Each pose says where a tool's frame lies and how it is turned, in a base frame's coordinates. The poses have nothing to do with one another.
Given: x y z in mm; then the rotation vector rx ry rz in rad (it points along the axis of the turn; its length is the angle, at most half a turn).
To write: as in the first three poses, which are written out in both.
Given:
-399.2, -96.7, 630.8, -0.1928, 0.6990, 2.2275
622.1, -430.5, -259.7, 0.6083, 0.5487, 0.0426
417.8, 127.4, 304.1, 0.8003, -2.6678, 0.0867
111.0, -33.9, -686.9, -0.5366, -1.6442, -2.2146
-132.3, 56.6, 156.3, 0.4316, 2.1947, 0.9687
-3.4, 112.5, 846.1, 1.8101, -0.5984, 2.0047
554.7, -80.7, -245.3, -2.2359, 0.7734, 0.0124
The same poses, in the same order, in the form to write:
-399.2, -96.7, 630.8, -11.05, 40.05, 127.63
622.1, -430.5, -259.7, 34.85, 31.44, 2.44
417.8, 127.4, 304.1, 45.85, -152.85, 4.97
111.0, -33.9, -686.9, -30.74, -94.21, -126.89
-132.3, 56.6, 156.3, 24.73, 125.75, 55.50
-3.4, 112.5, 846.1, 103.71, -34.29, 114.86
554.7, -80.7, -245.3, -128.11, 44.31, 0.71

